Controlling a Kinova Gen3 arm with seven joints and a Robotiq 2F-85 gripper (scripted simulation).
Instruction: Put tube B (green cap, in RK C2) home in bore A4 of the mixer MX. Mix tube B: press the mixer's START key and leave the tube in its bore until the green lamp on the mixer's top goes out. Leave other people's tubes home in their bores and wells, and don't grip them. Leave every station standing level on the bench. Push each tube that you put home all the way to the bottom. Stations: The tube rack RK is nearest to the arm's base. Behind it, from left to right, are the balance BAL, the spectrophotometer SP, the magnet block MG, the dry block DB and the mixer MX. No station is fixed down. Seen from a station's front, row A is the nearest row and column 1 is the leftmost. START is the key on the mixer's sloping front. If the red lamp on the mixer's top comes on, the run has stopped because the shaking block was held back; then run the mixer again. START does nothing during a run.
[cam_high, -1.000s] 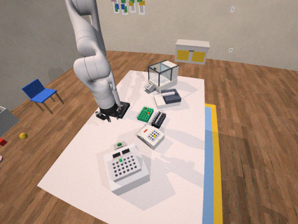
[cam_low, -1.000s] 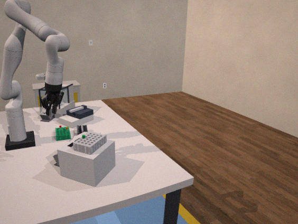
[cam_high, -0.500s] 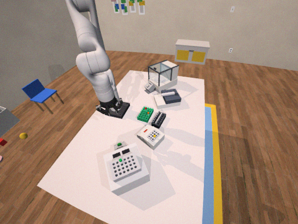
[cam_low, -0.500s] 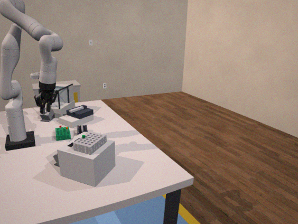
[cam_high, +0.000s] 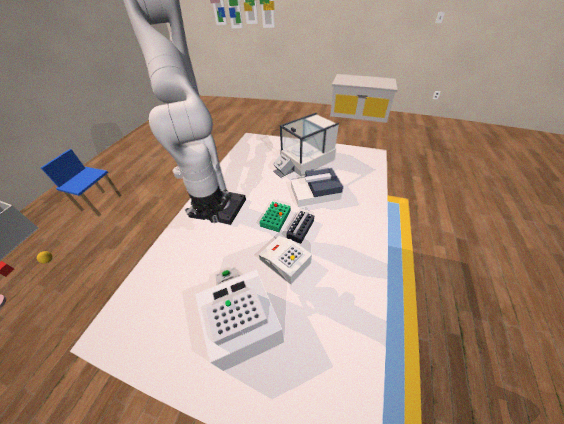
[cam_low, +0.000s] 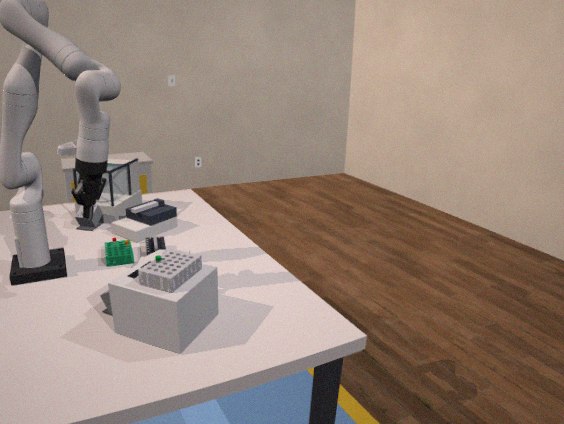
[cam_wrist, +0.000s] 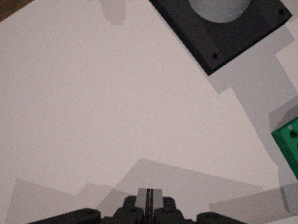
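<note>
Now: the green start key 4 cm ahead of my hand, 8 cm to the right of it and 17 cm below it. Also, from my hand: tube rack (9 cm ahead, 25 cm to the left, 23 cm below); then dry block (19 cm ahead, 5 cm to the left, 21 cm below); then grey shaking block (15 cm ahead, 21 cm to the right, 9 cm below).
</note>
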